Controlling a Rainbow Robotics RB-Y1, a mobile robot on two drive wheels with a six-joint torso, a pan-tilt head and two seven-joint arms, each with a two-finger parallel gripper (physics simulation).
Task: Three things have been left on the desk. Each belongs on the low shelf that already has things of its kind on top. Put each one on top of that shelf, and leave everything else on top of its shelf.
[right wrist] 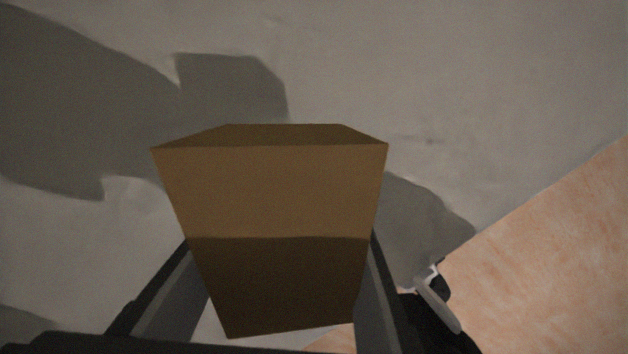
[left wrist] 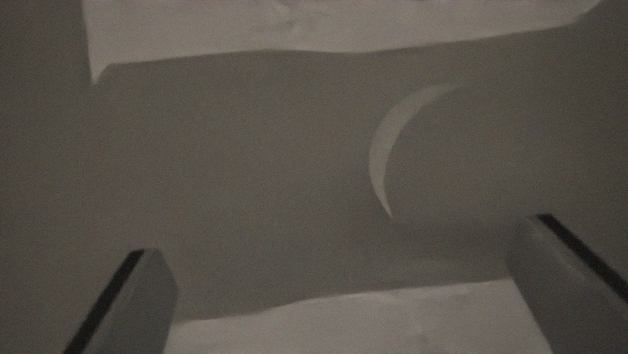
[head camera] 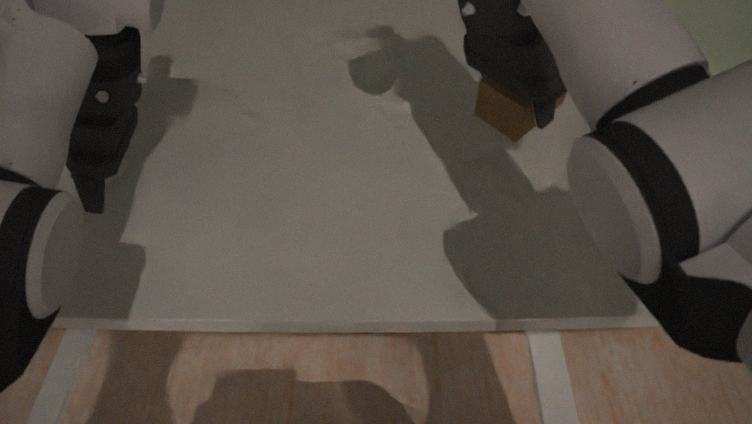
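Observation:
My right gripper is shut on a plain brown box, held above the desk. My left gripper is open and empty over the desk at the left of the head view. A pale, rounded thing lies on the desk beyond the left fingertips, right of the middle in the left wrist view. It shows as a lit crescent; the rest is in shadow and blends with the desk, so its kind is unclear. It cannot be made out in the head view. No shelf shows.
The desk's near edge runs across the lower head view, with wooden floor beyond it. Two pale strips, one at the right, show below the edge. A green surface shows at the upper right. Arm shadows cover parts of the desk.

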